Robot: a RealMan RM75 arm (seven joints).
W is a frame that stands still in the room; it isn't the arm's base.
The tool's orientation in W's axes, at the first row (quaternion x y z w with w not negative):
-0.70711 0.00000 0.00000 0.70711
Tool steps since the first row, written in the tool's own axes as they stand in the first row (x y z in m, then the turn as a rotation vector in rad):
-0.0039 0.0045 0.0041 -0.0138 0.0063 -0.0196
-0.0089 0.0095 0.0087 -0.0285 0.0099 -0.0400
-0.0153 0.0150 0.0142 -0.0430 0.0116 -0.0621
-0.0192 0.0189 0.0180 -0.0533 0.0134 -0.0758
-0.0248 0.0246 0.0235 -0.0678 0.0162 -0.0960
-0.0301 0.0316 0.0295 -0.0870 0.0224 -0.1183
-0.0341 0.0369 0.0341 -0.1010 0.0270 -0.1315
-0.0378 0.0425 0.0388 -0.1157 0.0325 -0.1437
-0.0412 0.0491 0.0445 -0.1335 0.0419 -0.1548
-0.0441 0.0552 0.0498 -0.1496 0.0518 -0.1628
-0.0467 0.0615 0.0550 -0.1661 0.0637 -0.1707
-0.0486 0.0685 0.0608 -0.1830 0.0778 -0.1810
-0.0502 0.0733 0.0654 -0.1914 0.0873 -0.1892
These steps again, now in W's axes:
-0.0039 0.0041 -0.0045 -0.0138 -0.0196 -0.0063
-0.0089 0.0087 -0.0095 -0.0285 -0.0400 -0.0099
-0.0153 0.0142 -0.0150 -0.0430 -0.0621 -0.0116
-0.0192 0.0180 -0.0189 -0.0533 -0.0758 -0.0134
-0.0248 0.0235 -0.0246 -0.0678 -0.0960 -0.0162
-0.0301 0.0295 -0.0316 -0.0870 -0.1183 -0.0224
-0.0341 0.0341 -0.0369 -0.1010 -0.1315 -0.0270
-0.0378 0.0388 -0.0425 -0.1157 -0.1437 -0.0325
-0.0412 0.0445 -0.0491 -0.1335 -0.1548 -0.0419
-0.0441 0.0498 -0.0552 -0.1496 -0.1628 -0.0518
-0.0467 0.0550 -0.0615 -0.1661 -0.1707 -0.0637
-0.0486 0.0608 -0.0685 -0.1830 -0.1810 -0.0778
-0.0502 0.0654 -0.0733 -0.1914 -0.1892 -0.0873

